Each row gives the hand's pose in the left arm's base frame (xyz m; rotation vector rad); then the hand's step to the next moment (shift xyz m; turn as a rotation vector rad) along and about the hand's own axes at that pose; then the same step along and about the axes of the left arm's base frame.
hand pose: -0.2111 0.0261 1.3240 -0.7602 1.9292 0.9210
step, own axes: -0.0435 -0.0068 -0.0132 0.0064 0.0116 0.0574
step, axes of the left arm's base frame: 0.0196 -0.0077 0.0409 0.0126 0.0526 -0.0234
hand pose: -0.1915 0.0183 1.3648 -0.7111 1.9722 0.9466
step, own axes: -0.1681 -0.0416 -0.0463 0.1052 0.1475 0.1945
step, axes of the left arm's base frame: 0.0966 -0.0385 0.1460 -0.0807 0.2274 -0.1116
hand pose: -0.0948 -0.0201 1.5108 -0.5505 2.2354 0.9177
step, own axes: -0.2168 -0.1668 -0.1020 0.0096 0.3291 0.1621
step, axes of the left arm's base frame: 0.2078 -0.1578 0.1308 -0.1335 0.3371 0.0568
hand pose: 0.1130 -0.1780 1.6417 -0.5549 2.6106 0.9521
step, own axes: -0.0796 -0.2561 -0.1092 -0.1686 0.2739 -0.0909
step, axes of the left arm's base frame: 0.1697 -0.2330 -0.0272 0.0099 0.1749 0.2847
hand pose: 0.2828 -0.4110 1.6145 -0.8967 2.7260 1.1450
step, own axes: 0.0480 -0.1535 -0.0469 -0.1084 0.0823 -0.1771
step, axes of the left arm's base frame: 0.0496 -0.1405 -0.0766 0.0763 -0.0192 0.2091
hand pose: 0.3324 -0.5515 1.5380 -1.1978 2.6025 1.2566
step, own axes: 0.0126 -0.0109 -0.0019 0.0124 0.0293 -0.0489
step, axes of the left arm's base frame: -0.0013 -0.0134 -0.0100 -0.0131 -0.0295 0.0486
